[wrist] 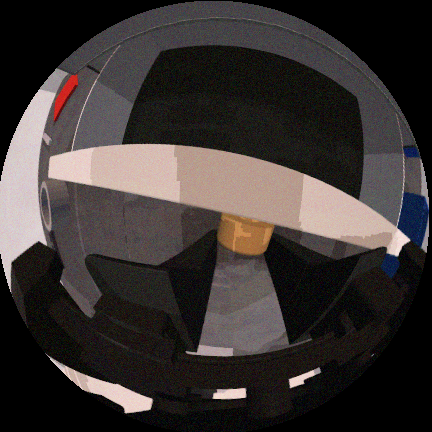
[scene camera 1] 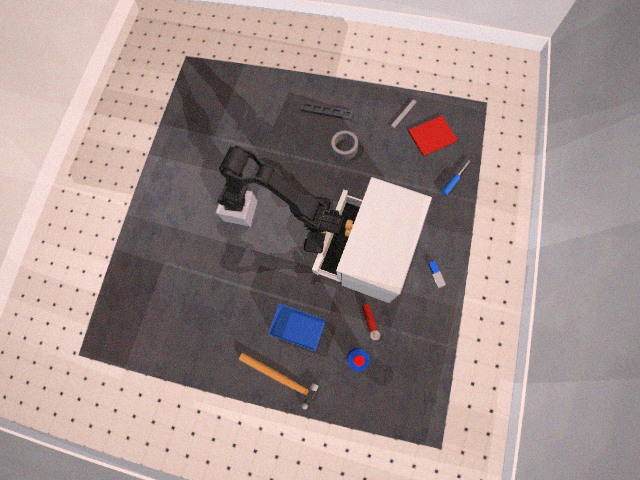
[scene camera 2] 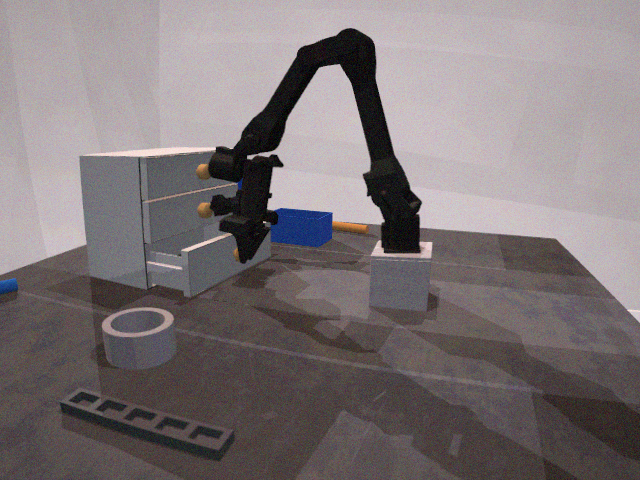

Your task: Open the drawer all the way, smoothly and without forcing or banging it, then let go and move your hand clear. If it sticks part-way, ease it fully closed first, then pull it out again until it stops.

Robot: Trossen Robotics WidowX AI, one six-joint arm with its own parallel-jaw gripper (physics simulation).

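Frame: origin at the arm's base, x down, y back, z left, level; metres.
Seen in the pictures: gripper, between the fingertips: (scene camera 2: 245, 261); arm's base, origin of its link: (scene camera 1: 234, 202) (scene camera 2: 401, 248).
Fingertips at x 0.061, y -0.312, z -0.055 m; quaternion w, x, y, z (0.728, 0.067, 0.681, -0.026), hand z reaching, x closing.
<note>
Pixels of each thing's top centre, then the offset from my fingertips to it.
- white cabinet, centre of its top: (scene camera 2: 168, 151) (scene camera 1: 380, 231) dx -0.222, dy -0.191, dz -0.049 m
- drawer's round orange knob, centre of its top: (wrist: 248, 239) (scene camera 2: 241, 246) dx -0.030, dy -0.010, dz -0.002 m
- blue bin, centre of its top: (scene camera 2: 298, 213) (scene camera 1: 296, 326) dx -0.039, dy +0.041, dz -0.345 m
- hammer, centre of its top: (scene camera 1: 275, 378) dx +0.010, dy +0.096, dz -0.519 m
- grey ring, centre of its top: (scene camera 2: 137, 321) (wrist: 44, 206) (scene camera 1: 344, 142) dx -0.012, dy -0.047, dz +0.350 m
- slotted bar, centre of its top: (scene camera 2: 140, 416) (wrist: 49, 237) (scene camera 1: 326, 110) dx +0.022, dy +0.041, dz +0.506 m
The white cabinet (scene camera 1: 387, 237) (scene camera 2: 113, 222) has its bottom drawer (scene camera 1: 321, 254) (scene camera 2: 211, 268) (wrist: 240, 175) pulled part-way out. The drawer's dark inside shows behind the pale top edge of its front. The drawer's round orange knob (scene camera 2: 236, 253) (wrist: 245, 235) sticks out from the front panel. My gripper (scene camera 2: 239, 252) (wrist: 239, 235) points down in front of the panel, with one black finger against each side of the knob. It is shut on the knob. In scene camera 1 the wrist hides the fingertips. The two upper drawers are closed.
Two upper orange knobs (scene camera 2: 203, 171) (scene camera 2: 205, 209) stick out close beside my wrist. A blue bin (scene camera 1: 297, 328) (scene camera 2: 302, 227), a hammer (scene camera 1: 273, 374), a grey ring (scene camera 1: 344, 144) (scene camera 2: 139, 338) and a slotted bar (scene camera 1: 325, 110) (scene camera 2: 147, 423) lie around the cabinet and arm.
</note>
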